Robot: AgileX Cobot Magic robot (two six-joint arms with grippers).
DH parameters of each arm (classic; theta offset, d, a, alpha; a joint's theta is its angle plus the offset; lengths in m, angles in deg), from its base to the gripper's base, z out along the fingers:
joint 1: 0 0.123 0 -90
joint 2: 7.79 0 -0.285 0
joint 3: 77.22 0 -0.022 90
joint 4: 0 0.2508 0 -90
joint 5: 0 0 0.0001 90
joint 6: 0 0.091 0 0
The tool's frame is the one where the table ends.
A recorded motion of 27 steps. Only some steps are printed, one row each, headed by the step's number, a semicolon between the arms.
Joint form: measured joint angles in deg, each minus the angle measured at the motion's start. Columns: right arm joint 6, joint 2, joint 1, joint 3, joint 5, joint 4; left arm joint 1, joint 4, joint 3, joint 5, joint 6, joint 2.
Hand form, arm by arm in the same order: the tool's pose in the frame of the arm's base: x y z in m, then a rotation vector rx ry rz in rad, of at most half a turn. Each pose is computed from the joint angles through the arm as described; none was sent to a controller.
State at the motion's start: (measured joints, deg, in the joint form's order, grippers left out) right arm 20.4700 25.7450 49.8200 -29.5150 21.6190 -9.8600; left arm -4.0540 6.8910 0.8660 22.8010 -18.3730 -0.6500
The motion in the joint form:
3: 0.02 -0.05 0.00 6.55 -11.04 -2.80; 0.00 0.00 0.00 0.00 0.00 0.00
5: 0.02 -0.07 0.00 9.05 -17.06 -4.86; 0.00 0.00 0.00 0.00 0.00 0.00
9: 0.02 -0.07 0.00 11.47 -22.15 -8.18; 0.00 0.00 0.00 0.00 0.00 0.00
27: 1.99 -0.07 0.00 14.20 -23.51 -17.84; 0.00 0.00 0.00 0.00 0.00 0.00
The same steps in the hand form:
3: 0.0687 0.0756 0.2993 -0.6002 1.6589 0.7098; 0.0520 0.0006 0.1732 -0.1627 1.8781 -0.1484
5: 0.0684 0.0781 0.2938 -0.6229 1.5839 0.7173; 0.0520 0.0006 0.1732 -0.1627 1.8781 -0.1484
9: 0.0674 0.0802 0.2871 -0.6666 1.5140 0.7042; 0.0520 0.0006 0.1732 -0.1627 1.8781 -0.1484
27: 0.0666 0.0809 0.2726 -0.7825 1.4756 0.6059; 0.0520 0.0006 0.1732 -0.1627 1.8781 -0.1484

